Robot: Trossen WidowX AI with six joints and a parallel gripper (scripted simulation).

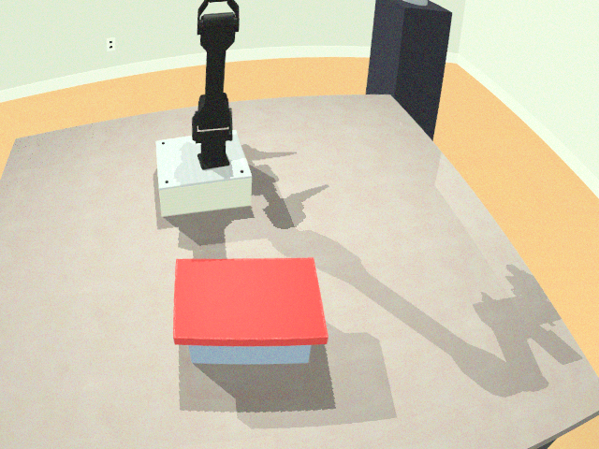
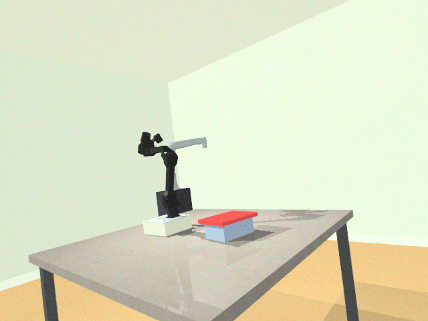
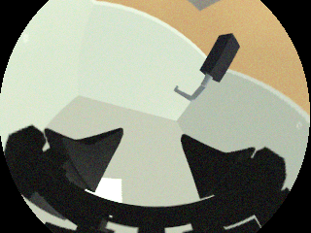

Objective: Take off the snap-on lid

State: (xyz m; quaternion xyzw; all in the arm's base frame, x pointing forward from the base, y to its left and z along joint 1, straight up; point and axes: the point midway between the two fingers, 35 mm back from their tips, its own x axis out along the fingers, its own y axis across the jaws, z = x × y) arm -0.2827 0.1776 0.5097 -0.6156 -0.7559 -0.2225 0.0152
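Right now my gripper tip is 720 mm short of the red lid, 250 mm to the left of it and 510 mm above it. Round my gripper tip: storage box: 720 mm ahead, 250 mm to the right, 550 mm below.
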